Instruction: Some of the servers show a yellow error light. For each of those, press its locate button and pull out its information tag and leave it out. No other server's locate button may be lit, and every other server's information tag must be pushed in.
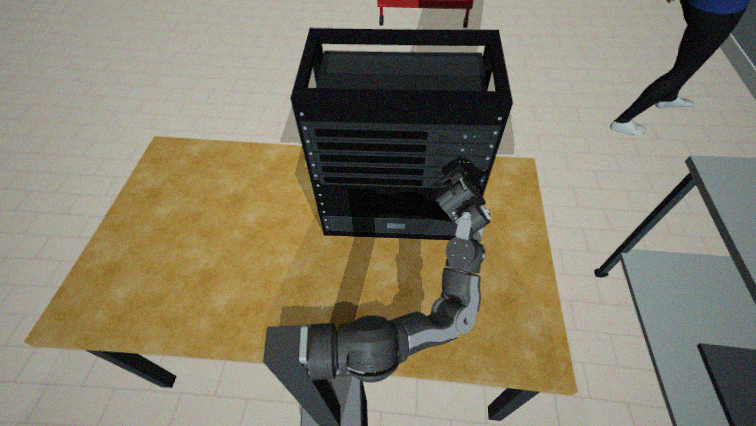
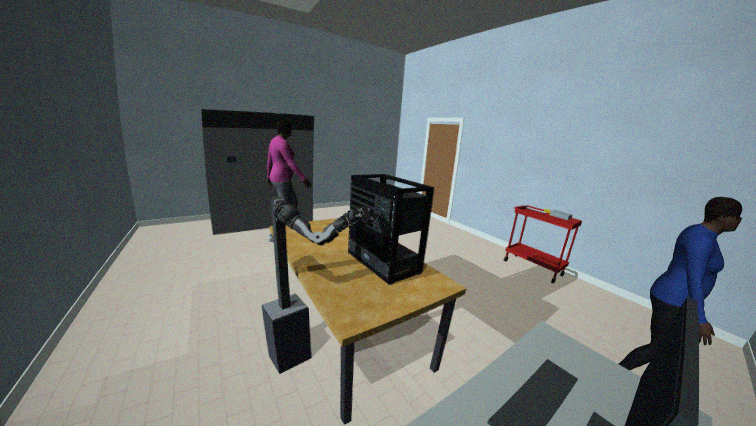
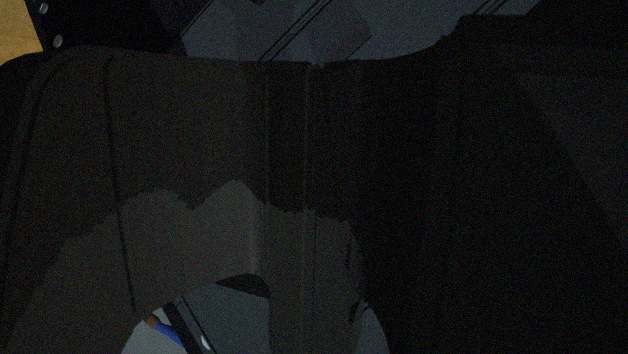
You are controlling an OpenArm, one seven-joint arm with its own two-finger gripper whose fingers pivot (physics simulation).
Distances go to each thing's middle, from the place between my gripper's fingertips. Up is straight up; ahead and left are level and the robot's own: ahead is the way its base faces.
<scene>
Right now my hand is 21 cm short of the black server rack (image 1: pixel 371 129), 12 cm to the right of it and 12 cm above it.
</scene>
